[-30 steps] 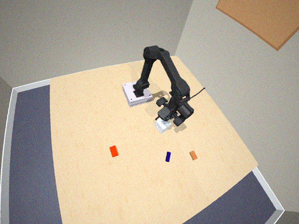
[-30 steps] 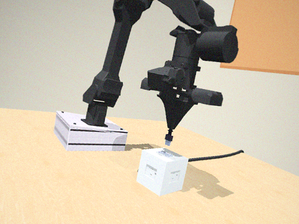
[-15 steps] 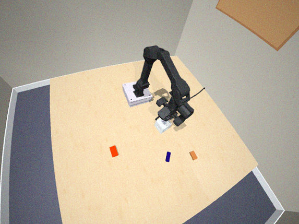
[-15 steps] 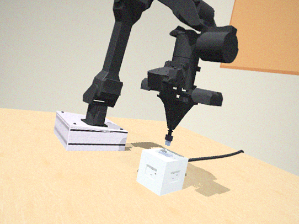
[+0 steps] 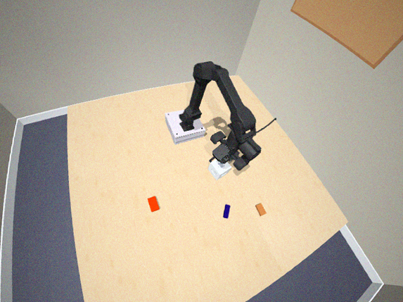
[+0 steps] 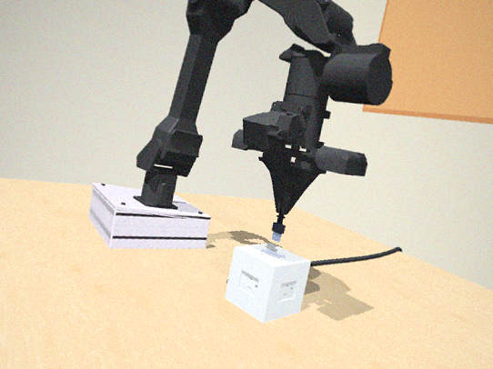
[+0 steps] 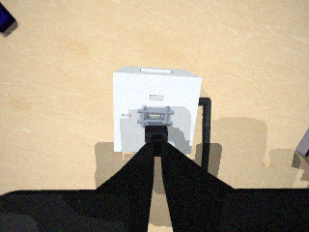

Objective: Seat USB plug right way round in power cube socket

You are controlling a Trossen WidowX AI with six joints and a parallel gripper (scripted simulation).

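Now: the dark USB plug 2 cm below my gripper tip. Round my gripper tip: blue block: 20 cm ahead, 8 cm to the right, 13 cm below; orange-red block: 1 cm ahead, 36 cm to the right, 13 cm below; tan block: 28 cm ahead, 8 cm to the left, 13 cm below.
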